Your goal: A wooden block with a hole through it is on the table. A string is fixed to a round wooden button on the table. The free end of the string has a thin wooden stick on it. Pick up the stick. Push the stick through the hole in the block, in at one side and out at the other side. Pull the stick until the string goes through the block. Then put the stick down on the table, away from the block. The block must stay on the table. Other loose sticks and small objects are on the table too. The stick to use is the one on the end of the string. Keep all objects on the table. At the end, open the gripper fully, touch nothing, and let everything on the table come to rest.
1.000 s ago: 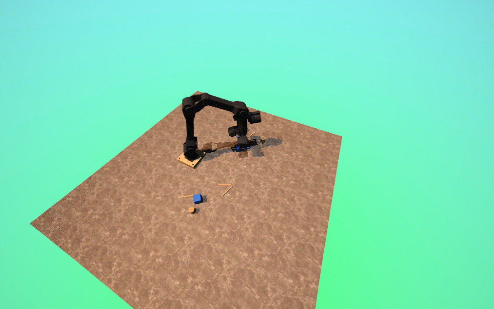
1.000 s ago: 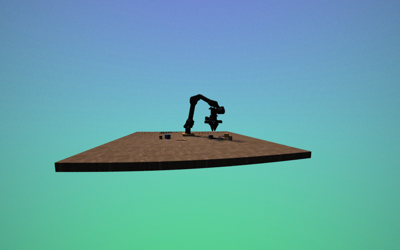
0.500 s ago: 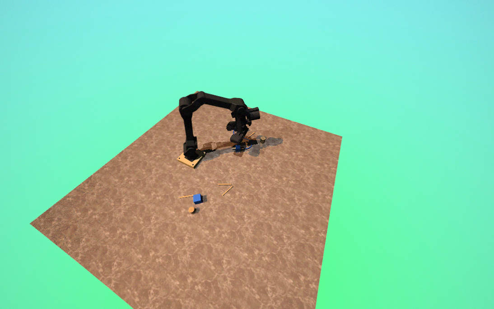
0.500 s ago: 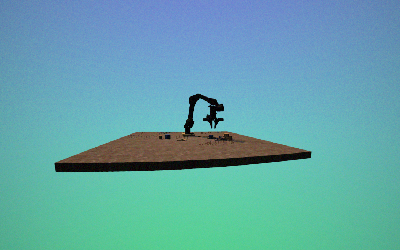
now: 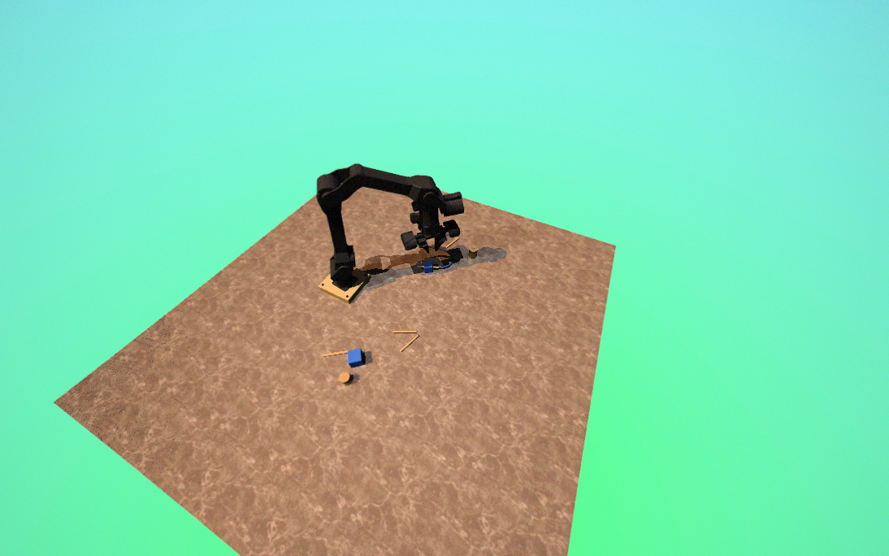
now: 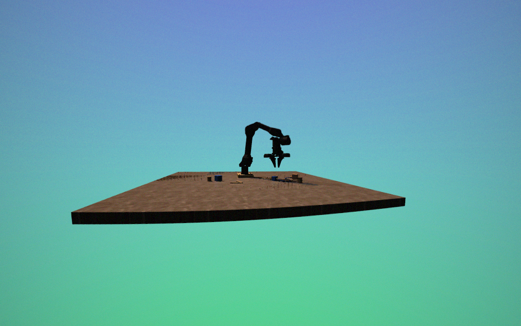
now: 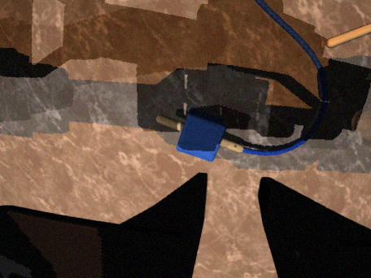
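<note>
The blue block lies 8 cm below my gripper tip, 1 cm to the right of it and 1 cm behind it. From my gripper tip the other things lie so: round wooden button: 16 cm to the left, 14 cm behind, 9 cm below; then small wooden cylinder: 14 cm to the left, 10 cm ahead, 8 cm below.
</note>
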